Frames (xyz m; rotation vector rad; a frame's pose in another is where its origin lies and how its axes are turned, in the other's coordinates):
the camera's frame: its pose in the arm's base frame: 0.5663 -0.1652 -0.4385 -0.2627 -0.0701 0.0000
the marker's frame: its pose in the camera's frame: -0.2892 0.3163 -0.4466 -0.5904 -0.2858 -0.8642
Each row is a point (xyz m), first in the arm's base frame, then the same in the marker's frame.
Working: the arm's base frame: its pose in the marker's frame: 0.4621 -0.6806 0.6027 0.8047 0.4675 0.8546

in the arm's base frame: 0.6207 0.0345 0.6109
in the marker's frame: 1.2079 -0.4289 0.9770
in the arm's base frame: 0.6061 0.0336 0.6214
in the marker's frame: 1.2066 -0.4456 0.9836
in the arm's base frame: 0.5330 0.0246 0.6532
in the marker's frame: 1.1889 -0.5221 1.0001
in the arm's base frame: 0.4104 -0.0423 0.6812
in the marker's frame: 1.1676 -0.6600 0.9716
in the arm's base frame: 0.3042 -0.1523 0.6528
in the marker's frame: 1.1397 -0.7775 0.8735
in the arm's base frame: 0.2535 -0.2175 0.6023
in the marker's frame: 1.1083 -0.8226 0.7938
